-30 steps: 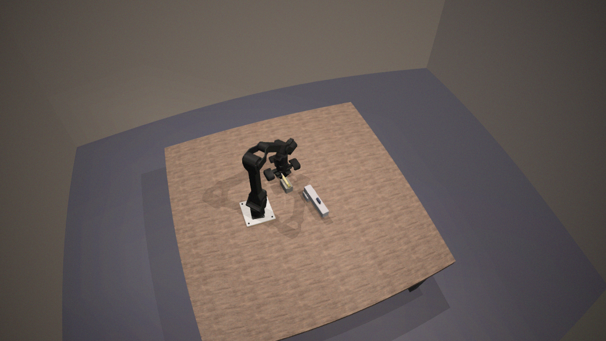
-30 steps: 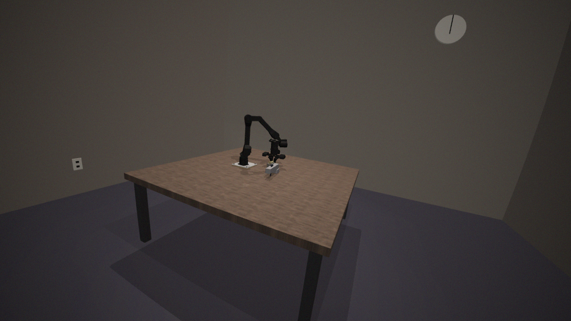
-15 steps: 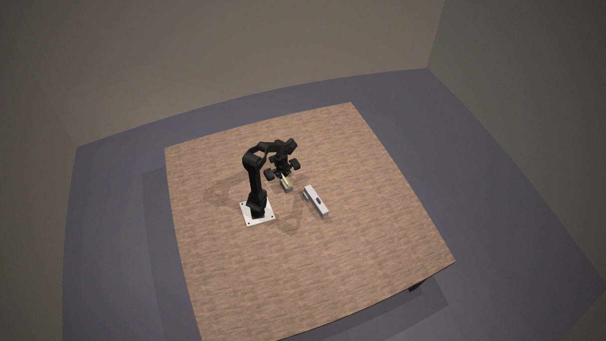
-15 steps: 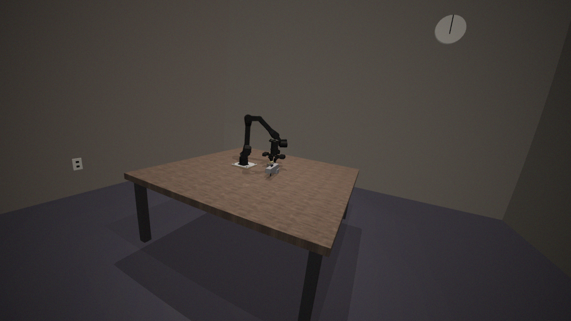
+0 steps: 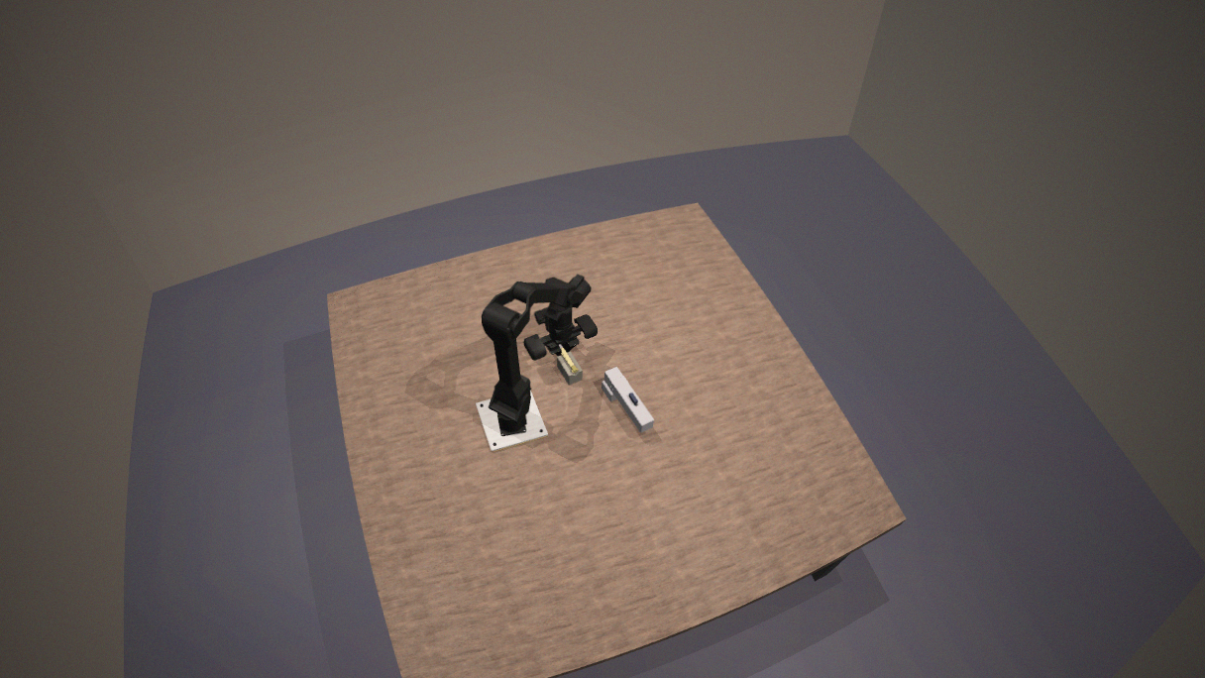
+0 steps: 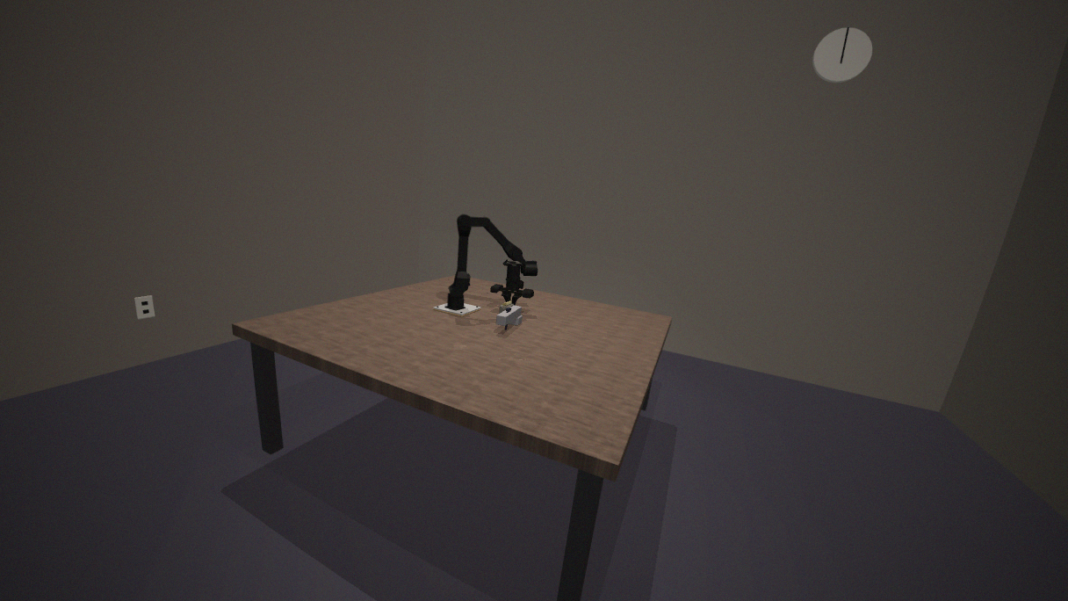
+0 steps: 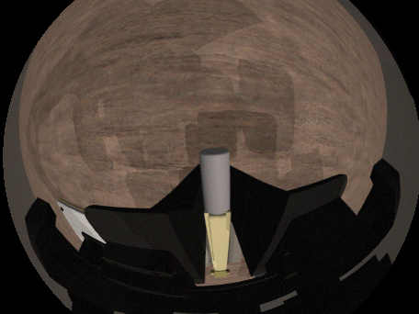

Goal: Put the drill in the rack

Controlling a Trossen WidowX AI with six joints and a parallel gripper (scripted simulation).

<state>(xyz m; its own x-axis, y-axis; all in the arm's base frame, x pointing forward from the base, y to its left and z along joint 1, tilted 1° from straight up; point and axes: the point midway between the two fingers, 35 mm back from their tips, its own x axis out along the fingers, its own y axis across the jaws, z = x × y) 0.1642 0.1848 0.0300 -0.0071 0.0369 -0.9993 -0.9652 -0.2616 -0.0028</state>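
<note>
My gripper tip is now 10 mm short of the yellow drill, 40 mm to the left of it and 40 mm below it. Also, from my gripper tip: pale grey sleeve: 130 mm ahead, 190 mm to the right, 40 mm above; dark key: 130 mm ahead, 220 mm to the right, 40 mm above; grey rack: 10 mm ahead, 50 mm to the right, 10 mm above.
</note>
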